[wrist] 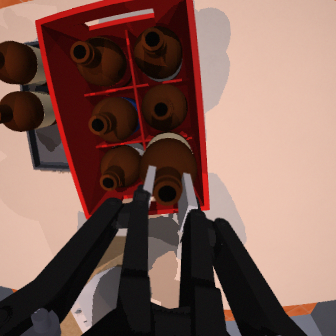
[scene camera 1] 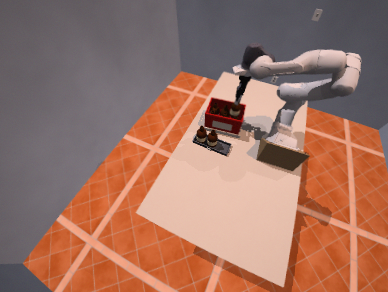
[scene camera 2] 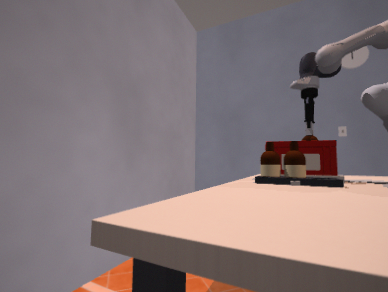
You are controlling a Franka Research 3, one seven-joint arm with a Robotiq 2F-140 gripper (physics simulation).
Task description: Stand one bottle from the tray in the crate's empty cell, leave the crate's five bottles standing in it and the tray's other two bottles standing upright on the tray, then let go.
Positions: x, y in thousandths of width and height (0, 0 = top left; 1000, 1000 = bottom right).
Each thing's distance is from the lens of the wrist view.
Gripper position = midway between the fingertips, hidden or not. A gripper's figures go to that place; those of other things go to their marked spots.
gripper (wrist: 496, 537): 21 cm
brown bottle (wrist: 504, 451): 21 cm
